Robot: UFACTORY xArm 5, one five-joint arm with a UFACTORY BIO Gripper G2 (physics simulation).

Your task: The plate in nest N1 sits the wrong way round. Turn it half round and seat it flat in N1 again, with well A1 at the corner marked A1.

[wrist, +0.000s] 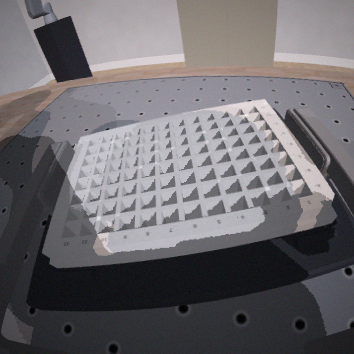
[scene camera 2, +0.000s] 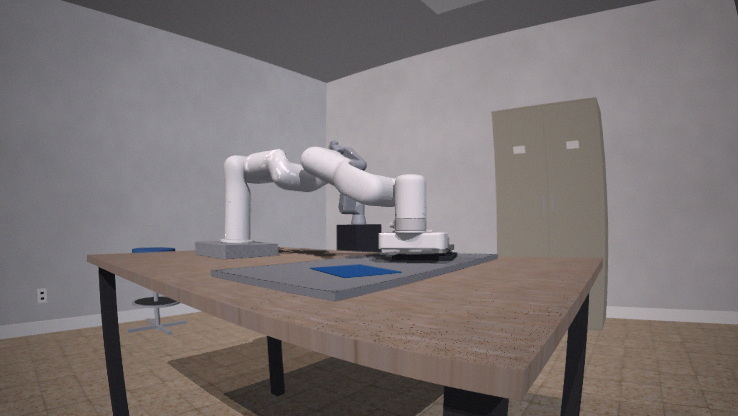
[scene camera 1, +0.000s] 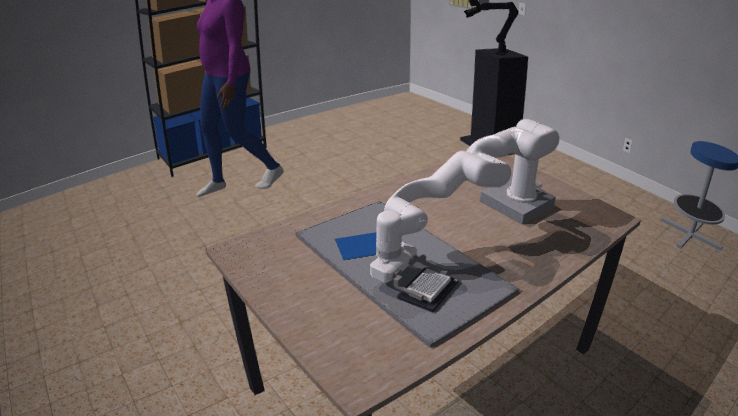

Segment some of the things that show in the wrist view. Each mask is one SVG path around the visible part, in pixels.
My gripper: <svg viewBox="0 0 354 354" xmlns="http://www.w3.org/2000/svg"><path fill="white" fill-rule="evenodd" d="M354 326L326 336L307 340L303 345L304 353L354 354ZM67 140L50 143L27 181L0 237L0 354L71 354L67 351L9 340L1 334L5 310L14 292L17 278L40 214L48 212L52 216L64 177L75 151ZM288 108L285 112L284 124L306 151L324 179L331 178L354 216L353 158L308 107L294 108L293 110Z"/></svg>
A white well plate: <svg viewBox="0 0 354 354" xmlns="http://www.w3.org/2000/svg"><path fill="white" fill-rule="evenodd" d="M334 193L306 151L265 99L173 114L80 136L64 177L41 253L50 258L49 264L56 268L158 259L256 242L332 223L337 216L331 206Z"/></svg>
